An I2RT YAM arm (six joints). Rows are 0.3 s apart.
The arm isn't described. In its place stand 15 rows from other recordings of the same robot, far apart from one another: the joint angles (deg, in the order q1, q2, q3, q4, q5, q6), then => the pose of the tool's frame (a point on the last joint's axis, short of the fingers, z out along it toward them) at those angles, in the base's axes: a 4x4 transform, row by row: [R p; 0 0 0 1], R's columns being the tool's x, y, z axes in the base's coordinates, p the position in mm.
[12.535, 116.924, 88.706, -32.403, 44.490, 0.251] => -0.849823 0.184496 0.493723 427.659; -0.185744 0.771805 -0.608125 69.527; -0.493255 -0.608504 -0.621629 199.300; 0 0 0 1
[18.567, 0.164, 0.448, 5.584, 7.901, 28.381] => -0.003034 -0.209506 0.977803 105.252; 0.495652 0.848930 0.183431 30.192; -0.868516 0.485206 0.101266 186.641; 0 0 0 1
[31.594, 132.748, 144.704, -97.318, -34.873, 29.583] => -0.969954 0.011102 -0.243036 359.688; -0.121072 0.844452 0.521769 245.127; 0.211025 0.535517 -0.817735 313.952; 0 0 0 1
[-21.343, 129.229, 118.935, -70.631, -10.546, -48.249] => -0.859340 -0.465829 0.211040 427.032; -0.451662 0.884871 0.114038 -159.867; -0.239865 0.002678 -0.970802 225.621; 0 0 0 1
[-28.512, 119.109, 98.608, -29.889, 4.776, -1.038] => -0.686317 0.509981 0.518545 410.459; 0.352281 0.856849 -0.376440 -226.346; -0.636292 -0.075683 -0.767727 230.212; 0 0 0 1
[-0.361, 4.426, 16.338, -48.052, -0.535, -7.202] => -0.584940 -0.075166 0.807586 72.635; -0.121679 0.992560 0.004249 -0.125; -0.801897 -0.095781 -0.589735 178.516; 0 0 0 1
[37.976, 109.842, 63.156, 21.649, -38.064, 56.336] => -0.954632 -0.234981 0.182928 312.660; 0.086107 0.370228 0.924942 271.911; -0.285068 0.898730 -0.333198 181.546; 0 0 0 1
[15.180, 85.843, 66.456, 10.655, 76.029, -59.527] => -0.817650 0.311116 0.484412 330.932; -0.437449 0.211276 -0.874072 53.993; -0.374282 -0.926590 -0.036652 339.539; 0 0 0 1
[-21.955, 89.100, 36.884, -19.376, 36.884, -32.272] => -0.997610 -0.068395 0.009860 219.930; -0.058317 0.756746 -0.651103 -111.694; 0.037070 -0.650122 -0.758925 123.370; 0 0 0 1
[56.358, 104.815, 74.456, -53.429, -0.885, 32.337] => -0.911090 -0.409510 0.047081 188.508; -0.403721 0.909550 0.098631 284.270; -0.083213 0.070854 -0.994010 187.719; 0 0 0 1
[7.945, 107.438, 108.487, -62.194, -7.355, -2.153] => -0.859376 -0.230720 0.456335 391.296; -0.157556 0.968477 0.192944 59.212; -0.486466 0.093913 -0.868637 334.108; 0 0 0 1
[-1.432, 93.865, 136.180, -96.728, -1.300, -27.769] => -0.724842 -0.368345 0.582174 242.288; -0.447814 0.894090 0.008141 -5.249; -0.523515 -0.254805 -0.813024 497.080; 0 0 0 1
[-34.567, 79.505, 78.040, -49.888, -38.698, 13.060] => -0.599092 0.263468 0.756091 244.789; 0.626945 0.741723 0.238301 -141.631; -0.498025 0.616792 -0.609540 347.307; 0 0 0 1
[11.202, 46.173, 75.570, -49.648, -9.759, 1.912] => -0.350943 -0.335932 0.874065 120.001; -0.035981 0.937582 0.345898 29.917; -0.935705 0.089941 -0.341125 438.736; 0 0 0 1
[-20.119, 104.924, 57.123, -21.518, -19.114, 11.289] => -0.819111 0.384202 0.425965 318.588; 0.497046 0.846060 0.192687 -104.291; -0.286362 0.369556 -0.883983 126.698; 0 0 0 1
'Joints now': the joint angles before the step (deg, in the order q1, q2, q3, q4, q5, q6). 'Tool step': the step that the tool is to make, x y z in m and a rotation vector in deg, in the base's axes. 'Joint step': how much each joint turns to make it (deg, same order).
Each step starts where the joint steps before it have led.
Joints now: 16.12 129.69 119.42 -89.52 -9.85 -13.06
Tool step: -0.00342 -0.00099 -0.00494 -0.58 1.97 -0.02
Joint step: 0.00 0.00 -1.29 -0.76 0.01 0.02
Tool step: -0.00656 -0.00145 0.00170 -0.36 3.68 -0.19
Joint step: 0.00 0.00 -0.01 -3.63 -0.70 0.03
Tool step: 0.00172 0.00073 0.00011 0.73 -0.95 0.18
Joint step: 0.00 -0.02 0.09 0.94 -0.38 -0.29
